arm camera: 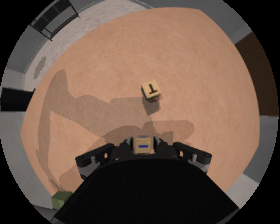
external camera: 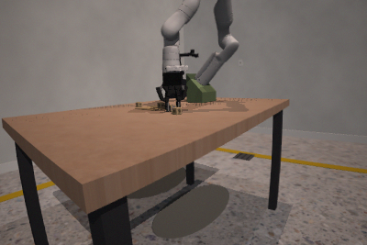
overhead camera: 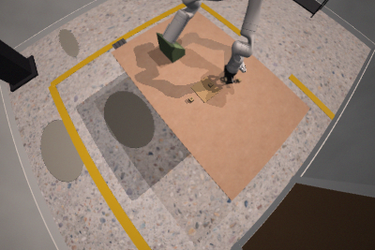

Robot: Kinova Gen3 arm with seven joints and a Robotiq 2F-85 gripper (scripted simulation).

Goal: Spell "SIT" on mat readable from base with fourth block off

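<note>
Right now my hand is 150 mm to the left of the tan mat, 30 mm past it and 20 mm above it.
</note>
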